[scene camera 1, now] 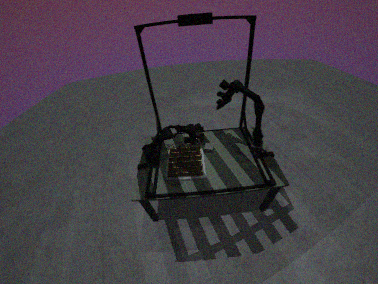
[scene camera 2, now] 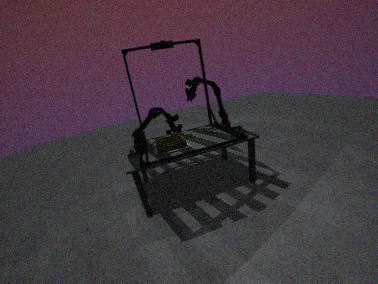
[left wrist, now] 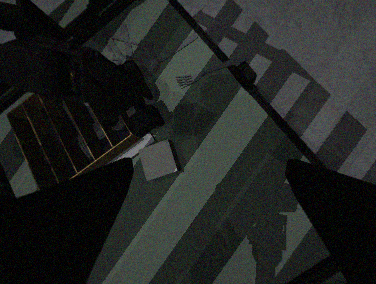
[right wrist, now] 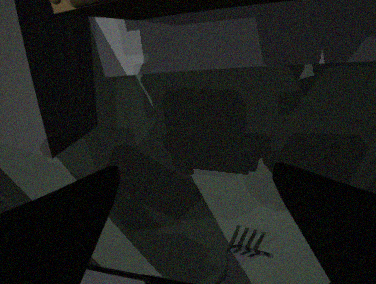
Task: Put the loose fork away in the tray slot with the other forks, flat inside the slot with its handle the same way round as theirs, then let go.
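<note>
The loose fork [left wrist: 184, 81] [right wrist: 248, 243] lies on the striped table, its handle running to the table rim in the left wrist view. In the right wrist view its dark tines show low, between the fingers but below them. The tray [left wrist: 103, 154] is brown with thin slot dividers; pale cutlery shows in some slots, too dark to name. My right gripper [left wrist: 157, 111] [right wrist: 197, 171] [scene camera 2: 174, 131] is open and empty, low beside the tray and above the table. My left gripper [scene camera 1: 219, 100] [scene camera 2: 190, 95] [left wrist: 208, 165] is open and empty, high above the table.
A pale square block [left wrist: 159, 160] [right wrist: 10, 75] stands close to the tray's corner. A pale board edge [left wrist: 137, 148] shows under the tray. A black foot [left wrist: 245, 73] is at the table rim by the fork's handle. A black frame [scene camera 1: 195, 19] rises over the table.
</note>
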